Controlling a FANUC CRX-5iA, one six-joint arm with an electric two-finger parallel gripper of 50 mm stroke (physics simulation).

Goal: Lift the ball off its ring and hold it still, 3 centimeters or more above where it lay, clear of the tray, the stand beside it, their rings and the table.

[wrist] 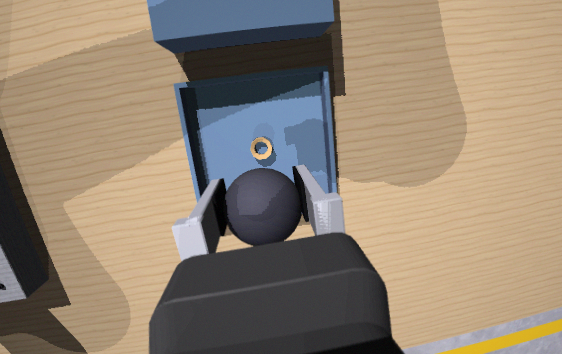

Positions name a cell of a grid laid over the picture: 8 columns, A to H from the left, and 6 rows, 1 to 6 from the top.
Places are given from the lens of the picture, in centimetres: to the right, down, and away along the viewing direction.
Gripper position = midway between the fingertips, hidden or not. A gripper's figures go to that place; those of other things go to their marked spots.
gripper (D4): -1, 1, 17
dark grey ball (D4): -1, 1, 13
blue tray (D3): 0, -8, 37
The marked spots on the blue tray and the dark grey ball are 25 cm apart.
